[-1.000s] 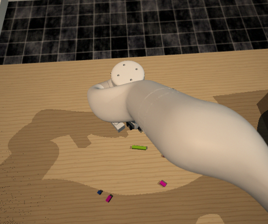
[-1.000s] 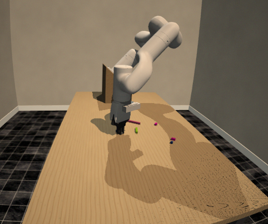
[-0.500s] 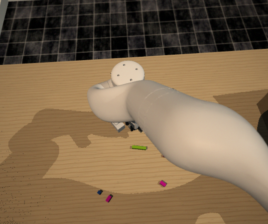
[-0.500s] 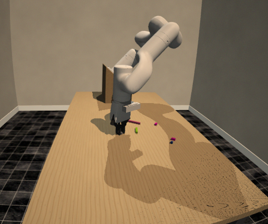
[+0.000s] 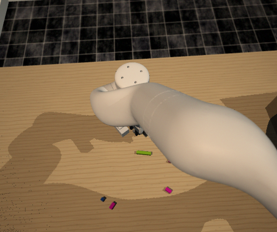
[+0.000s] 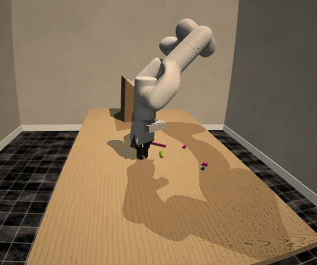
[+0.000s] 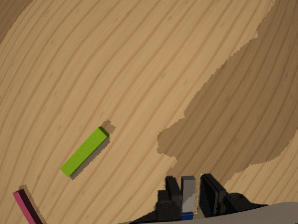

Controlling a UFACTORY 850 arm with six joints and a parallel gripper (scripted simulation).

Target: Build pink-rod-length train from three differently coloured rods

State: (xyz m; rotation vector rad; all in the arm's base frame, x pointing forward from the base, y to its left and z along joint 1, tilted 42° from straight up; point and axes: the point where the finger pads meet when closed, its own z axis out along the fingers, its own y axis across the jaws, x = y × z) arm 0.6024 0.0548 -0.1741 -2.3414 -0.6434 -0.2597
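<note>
Now: hand 2 cm above the grey rod. The rest, counted from my hand: lime rod (9 cm to the left, 2 cm below, 1 cm behind); then pink rod (12 cm behind, 10 cm to the left, 2 cm below).
</note>
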